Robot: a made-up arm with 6 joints. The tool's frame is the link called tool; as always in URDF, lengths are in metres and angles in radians. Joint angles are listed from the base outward.
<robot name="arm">
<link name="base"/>
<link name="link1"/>
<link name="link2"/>
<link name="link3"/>
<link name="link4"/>
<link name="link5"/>
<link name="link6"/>
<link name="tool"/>
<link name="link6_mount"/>
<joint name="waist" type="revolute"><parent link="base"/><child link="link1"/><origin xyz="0.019 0.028 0.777"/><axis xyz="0 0 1"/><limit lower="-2.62" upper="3.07"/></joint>
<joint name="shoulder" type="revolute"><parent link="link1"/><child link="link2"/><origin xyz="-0.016 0.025 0.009" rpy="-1.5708 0 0"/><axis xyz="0 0 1"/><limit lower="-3.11" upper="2.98"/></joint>
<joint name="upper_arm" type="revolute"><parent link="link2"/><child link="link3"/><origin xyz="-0.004 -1.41 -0.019" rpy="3.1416 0 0"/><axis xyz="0 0 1"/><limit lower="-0.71" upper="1.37"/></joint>
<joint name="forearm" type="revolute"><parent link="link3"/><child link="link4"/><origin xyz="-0.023 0.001 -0.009" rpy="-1.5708 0 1.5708"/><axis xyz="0 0 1"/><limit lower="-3.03" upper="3.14"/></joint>
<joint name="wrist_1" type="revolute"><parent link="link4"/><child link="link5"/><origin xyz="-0.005 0.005 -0.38" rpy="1.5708 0 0"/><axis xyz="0 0 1"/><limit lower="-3.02" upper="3.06"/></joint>
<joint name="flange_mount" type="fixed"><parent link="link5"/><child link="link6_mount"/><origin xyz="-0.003 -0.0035 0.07"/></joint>
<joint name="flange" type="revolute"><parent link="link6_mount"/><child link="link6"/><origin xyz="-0.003 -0.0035 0.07" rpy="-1.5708 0 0"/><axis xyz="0 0 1"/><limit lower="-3.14" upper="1.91"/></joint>
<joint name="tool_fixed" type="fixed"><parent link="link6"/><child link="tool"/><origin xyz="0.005 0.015 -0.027" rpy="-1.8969 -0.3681 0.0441"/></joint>
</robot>
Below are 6 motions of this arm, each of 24 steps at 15 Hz.
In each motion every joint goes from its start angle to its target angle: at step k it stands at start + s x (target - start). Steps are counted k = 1, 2, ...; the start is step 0. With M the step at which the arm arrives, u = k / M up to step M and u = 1 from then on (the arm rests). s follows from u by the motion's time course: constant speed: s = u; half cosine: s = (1 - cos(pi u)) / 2; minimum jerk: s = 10 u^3 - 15 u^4 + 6 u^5.
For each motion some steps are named. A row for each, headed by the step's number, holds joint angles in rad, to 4 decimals.
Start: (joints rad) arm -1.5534 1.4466 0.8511 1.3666 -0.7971 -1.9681
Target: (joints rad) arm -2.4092 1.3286 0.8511 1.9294 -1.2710 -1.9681
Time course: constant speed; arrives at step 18
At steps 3, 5, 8, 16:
3: -1.6960 1.4269 0.8511 1.4604 -0.8761 -1.9681
5: -1.7911 1.4138 0.8511 1.5229 -0.9287 -1.9681
8: -1.9338 1.3942 0.8511 1.6167 -1.0077 -1.9681
16: -2.3141 1.3417 0.8511 1.8669 -1.2183 -1.9681

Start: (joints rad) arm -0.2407 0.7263 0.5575 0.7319 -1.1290 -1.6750
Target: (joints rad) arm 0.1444 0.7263 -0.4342 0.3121 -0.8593 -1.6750
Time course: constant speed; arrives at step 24
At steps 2, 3, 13, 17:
2: -0.2086 0.7263 0.4749 0.6969 -1.1065 -1.6750
3: -0.1926 0.7263 0.4335 0.6794 -1.0953 -1.6750
13: -0.0321 0.7263 0.0203 0.5045 -0.9829 -1.6750
17: 0.0321 0.7263 -0.1450 0.4345 -0.9380 -1.6750

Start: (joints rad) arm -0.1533 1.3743 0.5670 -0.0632 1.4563 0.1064
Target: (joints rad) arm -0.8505 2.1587 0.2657 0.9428 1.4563 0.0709
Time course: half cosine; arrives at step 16
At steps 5, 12, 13, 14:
5: -0.3082 1.5486 0.5000 0.1603 1.4563 0.0985
12: -0.7484 2.0438 0.3098 0.7955 1.4563 0.0761
13: -0.7918 2.0926 0.2911 0.8580 1.4563 0.0739
14: -0.8240 2.1288 0.2772 0.9045 1.4563 0.0723

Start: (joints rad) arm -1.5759 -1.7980 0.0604 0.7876 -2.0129 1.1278
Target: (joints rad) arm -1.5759 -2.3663 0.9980 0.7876 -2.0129 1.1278
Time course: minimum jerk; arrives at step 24
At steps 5, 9, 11, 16, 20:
5: -1.5759 -1.8347 0.1209 0.7876 -2.0129 1.1278
9: -1.5759 -1.9544 0.3184 0.7876 -2.0129 1.1278
11: -1.5759 -2.0380 0.4563 0.7876 -2.0129 1.1278
16: -1.5759 -2.2470 0.8012 0.7876 -2.0129 1.1278
20: -1.5759 -2.3461 0.9647 0.7876 -2.0129 1.1278

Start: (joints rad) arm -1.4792 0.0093 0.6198 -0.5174 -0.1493 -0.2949
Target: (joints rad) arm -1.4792 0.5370 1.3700 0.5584 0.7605 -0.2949
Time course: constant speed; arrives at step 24
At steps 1, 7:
1: -1.4792 0.0313 0.6511 -0.4726 -0.1114 -0.2949
7: -1.4792 0.1632 0.8386 -0.2036 0.1161 -0.2949

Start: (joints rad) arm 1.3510 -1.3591 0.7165 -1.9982 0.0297 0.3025
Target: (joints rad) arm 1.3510 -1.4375 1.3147 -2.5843 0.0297 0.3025
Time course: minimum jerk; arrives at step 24
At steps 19, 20, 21, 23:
19: 1.3510 -1.4324 1.2761 -2.5465 0.0297 0.3025
20: 1.3510 -1.4347 1.2935 -2.5635 0.0297 0.3025
21: 1.3510 -1.4362 1.3051 -2.5749 0.0297 0.3025
23: 1.3510 -1.4374 1.3143 -2.5839 0.0297 0.3025

